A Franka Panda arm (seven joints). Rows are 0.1 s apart.
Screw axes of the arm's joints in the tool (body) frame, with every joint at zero. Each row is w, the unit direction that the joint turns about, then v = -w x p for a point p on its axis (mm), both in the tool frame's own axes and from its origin. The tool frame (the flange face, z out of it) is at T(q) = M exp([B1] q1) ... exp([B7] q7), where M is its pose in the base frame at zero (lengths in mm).
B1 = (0, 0, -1, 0, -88, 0)
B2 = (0, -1, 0, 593, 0, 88)
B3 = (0, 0, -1, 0, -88, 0)
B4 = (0, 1, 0, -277, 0, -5.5)
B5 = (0, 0, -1, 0, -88, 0)
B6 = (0, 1, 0, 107, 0, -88)
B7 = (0, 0, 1, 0, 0, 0)
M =
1 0 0 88
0 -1 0 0
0 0 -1 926
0 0 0 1
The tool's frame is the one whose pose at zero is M.
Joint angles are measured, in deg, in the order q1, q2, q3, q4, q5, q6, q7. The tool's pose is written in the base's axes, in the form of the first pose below.
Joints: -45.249 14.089 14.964 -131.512 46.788 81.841 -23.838
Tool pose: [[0.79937, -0.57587, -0.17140, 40.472], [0.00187, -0.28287, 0.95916, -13.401], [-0.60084, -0.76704, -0.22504, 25.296], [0, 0, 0, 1]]
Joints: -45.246 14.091 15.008 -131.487 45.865 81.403 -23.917
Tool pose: [[0.79667, -0.57398, -0.18935, 40.282], [0.01504, -0.29437, 0.95557, -13.355], [-0.60422, -0.76413, -0.22588, 25.277], [0, 0, 0, 1]]
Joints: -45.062 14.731 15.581 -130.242 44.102 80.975 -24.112
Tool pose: [[0.79920, -0.55670, -0.22664, 40.723], [0.04126, -0.32536, 0.94469, -13.233], [-0.59964, -0.76435, -0.23706, 25.354], [0, 0, 0, 1]]
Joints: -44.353 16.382 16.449 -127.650 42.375 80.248 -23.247
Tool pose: [[0.79398, -0.54244, -0.27450, 41.955], [0.07599, -0.35943, 0.93007, -12.834], [-0.60317, -0.75932, -0.24417, 25.434], [0, 0, 0, 1]]
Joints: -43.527 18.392 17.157 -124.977 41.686 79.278 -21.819
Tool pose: [[0.78262, -0.54043, -0.30893, 43.306], [0.10544, -0.37402, 0.92141, -12.302], [-0.61351, -0.75368, -0.23573, 25.414], [0, 0, 0, 1]]
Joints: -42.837 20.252 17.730 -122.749 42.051 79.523 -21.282
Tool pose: [[0.78628, -0.53163, -0.31486, 44.703], [0.11484, -0.37496, 0.91990, -11.890], [-0.60710, -0.75946, -0.23377, 25.222], [0, 0, 0, 1]]
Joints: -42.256 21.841 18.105 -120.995 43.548 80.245 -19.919
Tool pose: [[0.78617, -0.54151, -0.29783, 46.045], [0.10306, -0.36030, 0.92713, -11.533], [-0.60936, -0.75958, -0.22744, 25.029], [0, 0, 0, 1]]
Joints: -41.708 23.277 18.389 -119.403 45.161 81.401 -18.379
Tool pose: [[0.78561, -0.55511, -0.27325, 47.356], [0.08140, -0.34507, 0.93504, -11.275], [-0.61334, -0.75682, -0.22591, 24.815], [0, 0, 0, 1]]
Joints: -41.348 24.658 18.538 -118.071 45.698 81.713 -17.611
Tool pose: [[0.78284, -0.56180, -0.26746, 48.156], [0.07863, -0.33708, 0.93819, -11.146], [-0.61723, -0.75548, -0.21971, 24.471], [0, 0, 0, 1]]
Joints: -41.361 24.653 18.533 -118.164 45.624 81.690 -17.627
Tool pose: [[0.78182, -0.56254, -0.26891, 48.087], [0.07967, -0.33761, 0.93791, -11.134], [-0.61840, -0.75470, -0.21914, 24.424], [0, 0, 0, 1]]
